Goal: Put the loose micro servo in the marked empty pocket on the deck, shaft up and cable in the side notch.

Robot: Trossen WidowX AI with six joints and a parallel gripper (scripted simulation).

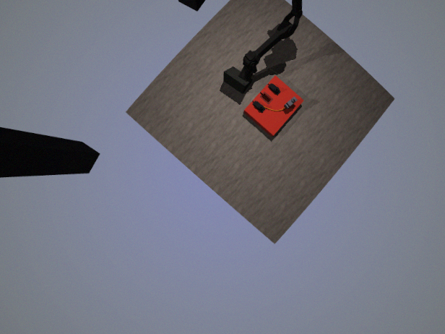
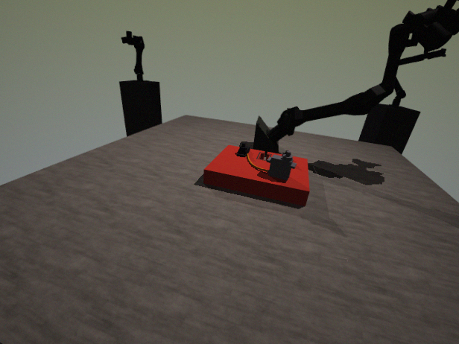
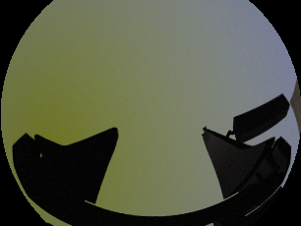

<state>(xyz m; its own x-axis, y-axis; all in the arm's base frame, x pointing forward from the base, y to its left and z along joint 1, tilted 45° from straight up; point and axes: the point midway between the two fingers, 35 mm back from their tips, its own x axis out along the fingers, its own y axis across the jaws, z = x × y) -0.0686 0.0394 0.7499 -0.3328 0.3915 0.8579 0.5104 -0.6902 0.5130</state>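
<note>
My gripper tip is 340 mm short of the red deck, 640 mm to the left of it and 560 mm above it.
</note>
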